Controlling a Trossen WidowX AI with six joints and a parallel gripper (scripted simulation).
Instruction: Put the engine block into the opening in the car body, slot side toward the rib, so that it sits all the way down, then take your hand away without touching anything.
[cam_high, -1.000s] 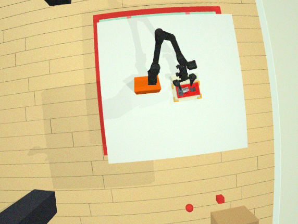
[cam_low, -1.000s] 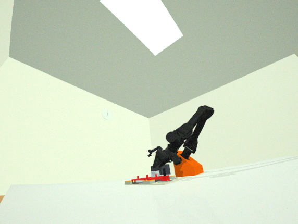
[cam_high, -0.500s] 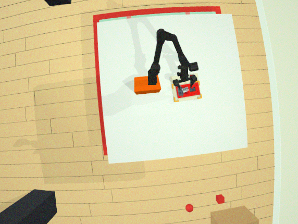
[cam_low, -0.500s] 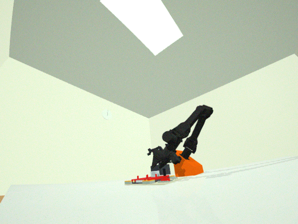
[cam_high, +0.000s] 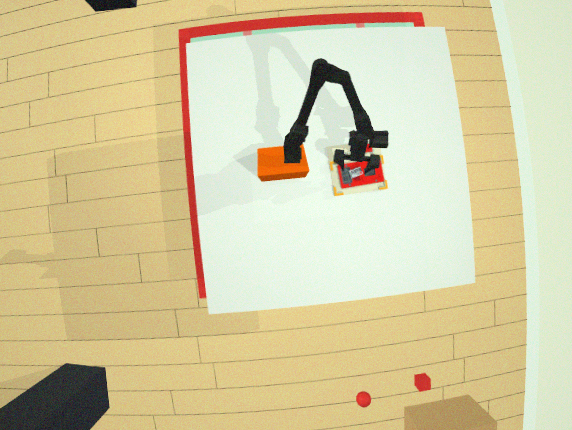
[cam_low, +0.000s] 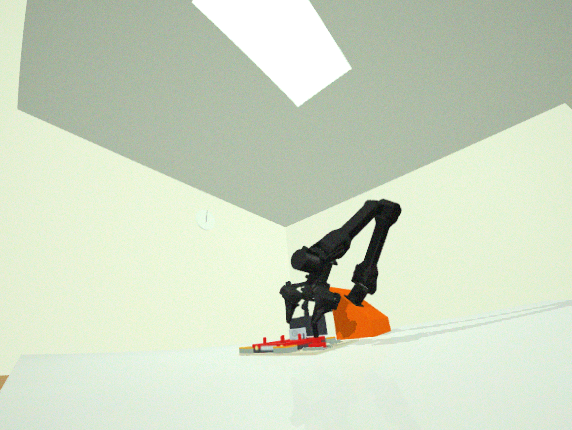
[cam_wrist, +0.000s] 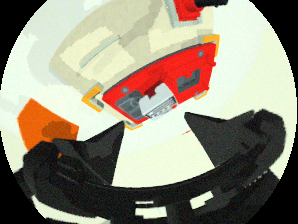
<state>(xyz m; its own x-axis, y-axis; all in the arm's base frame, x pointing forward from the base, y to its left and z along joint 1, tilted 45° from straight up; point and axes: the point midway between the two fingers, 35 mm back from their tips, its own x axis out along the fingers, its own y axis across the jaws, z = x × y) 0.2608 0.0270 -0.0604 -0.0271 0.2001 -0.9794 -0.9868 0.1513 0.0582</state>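
Now: the engine block 1 cm ahead of my gripper tip, 1 cm to the left of it and 3 cm below it.
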